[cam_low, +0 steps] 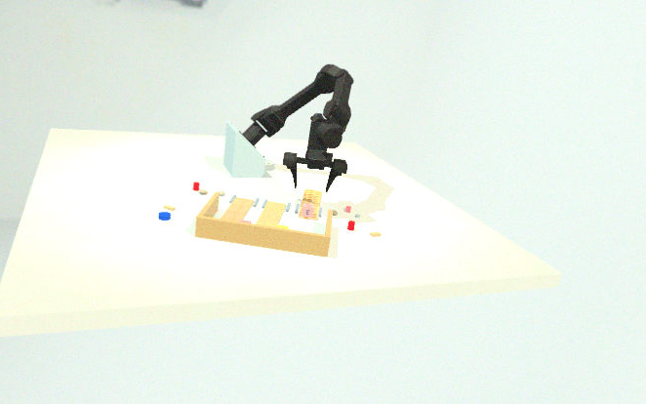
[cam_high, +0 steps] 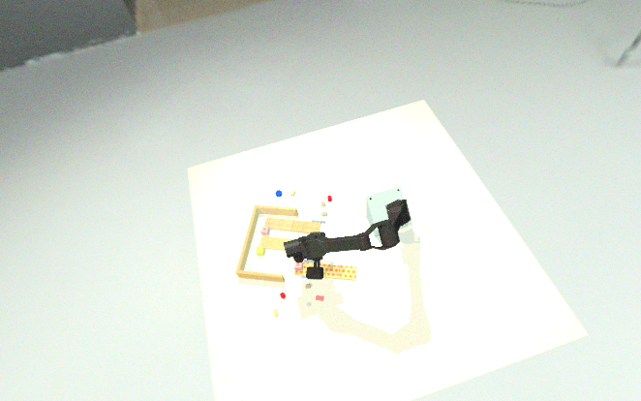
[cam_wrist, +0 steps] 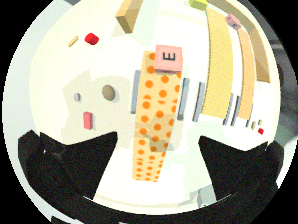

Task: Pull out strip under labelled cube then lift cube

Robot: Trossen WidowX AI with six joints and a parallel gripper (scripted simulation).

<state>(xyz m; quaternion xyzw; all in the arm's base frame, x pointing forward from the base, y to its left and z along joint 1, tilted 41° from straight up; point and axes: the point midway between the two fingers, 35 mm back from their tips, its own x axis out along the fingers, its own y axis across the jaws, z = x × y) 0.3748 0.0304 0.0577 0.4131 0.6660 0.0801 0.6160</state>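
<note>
My gripper tip is 50 mm above the orange dotted strip, 20 mm to the right of it and 20 mm past it. The rest, counted from my gripper tip: pink block 110 mm to the left, 50 mm below, 50 mm ahead; blue disc 430 mm to the right, 50 mm below, 20 mm ahead.
</note>
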